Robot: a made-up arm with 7 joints.
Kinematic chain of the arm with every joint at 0, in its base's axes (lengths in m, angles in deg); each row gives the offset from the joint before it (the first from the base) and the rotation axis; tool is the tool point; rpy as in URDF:
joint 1: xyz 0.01 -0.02 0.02 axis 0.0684 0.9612 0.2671
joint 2: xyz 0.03 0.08 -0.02 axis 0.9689 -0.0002 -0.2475
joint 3: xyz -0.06 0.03 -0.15 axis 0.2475 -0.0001 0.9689
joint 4: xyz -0.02 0 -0.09 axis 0.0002 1 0
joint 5: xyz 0.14 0 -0.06 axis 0.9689 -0.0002 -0.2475
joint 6: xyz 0.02 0.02 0 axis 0.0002 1 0
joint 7: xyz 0.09 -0.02 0 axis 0.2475 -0.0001 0.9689
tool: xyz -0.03 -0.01 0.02 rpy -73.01 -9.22 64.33
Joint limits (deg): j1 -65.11..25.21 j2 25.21..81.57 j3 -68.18..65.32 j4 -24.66..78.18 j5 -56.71..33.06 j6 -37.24..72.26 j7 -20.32..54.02
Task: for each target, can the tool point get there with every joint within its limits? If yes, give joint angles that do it. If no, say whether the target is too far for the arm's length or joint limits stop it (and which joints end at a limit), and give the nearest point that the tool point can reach.
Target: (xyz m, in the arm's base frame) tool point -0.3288 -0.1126 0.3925
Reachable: no: joint limits stop it (at a limit: joint 1, joint 2, joint 3, joint 4, joint 7) | nearest point -0.0134 0.2106 0.2275 | short by 0.481 m
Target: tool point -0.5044 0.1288 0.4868
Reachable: no: too far | nearest point -0.0164 0.2159 0.2313 | short by 0.558 m
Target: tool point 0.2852 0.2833 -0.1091
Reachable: yes | joints -11.65 55.33 12.26 -3.11 -25.30 33.36 45.11
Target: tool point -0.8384 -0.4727 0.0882
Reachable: no: too far | nearest point -0.1677 -0.0156 -0.2445 | short by 0.877 m
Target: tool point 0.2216 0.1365 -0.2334
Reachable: yes | joints -6.74 32.53 -16.24 -7.79 -43.43 25.10 15.15
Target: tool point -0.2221 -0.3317 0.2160
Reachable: no: joint limits stop it (at a limit: joint 1, joint 2, joint 3, joint 4, joint 6, joint 7) | nearest point -0.1072 -0.0320 -0.1556 | short by 0.491 m
